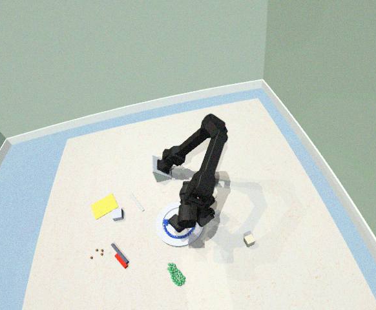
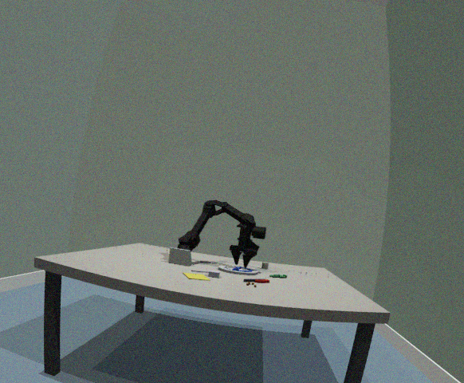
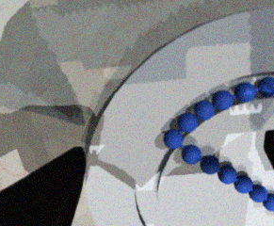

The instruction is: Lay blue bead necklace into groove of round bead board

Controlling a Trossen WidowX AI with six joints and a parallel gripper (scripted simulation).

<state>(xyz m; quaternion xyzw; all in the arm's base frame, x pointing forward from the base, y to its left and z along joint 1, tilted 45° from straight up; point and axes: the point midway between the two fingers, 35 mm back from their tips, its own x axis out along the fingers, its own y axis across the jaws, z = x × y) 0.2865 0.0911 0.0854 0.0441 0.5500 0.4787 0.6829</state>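
My gripper tip is 6 cm to the left of the round bead board and 1 cm above it. The rest, counted from my gripper tip: grey tool: 31 cm to the right, 12 cm ahead, 2 cm below; cream cube: 20 cm to the left, 12 cm ahead; stick: 26 cm to the right, 13 cm behind, 2 cm below.
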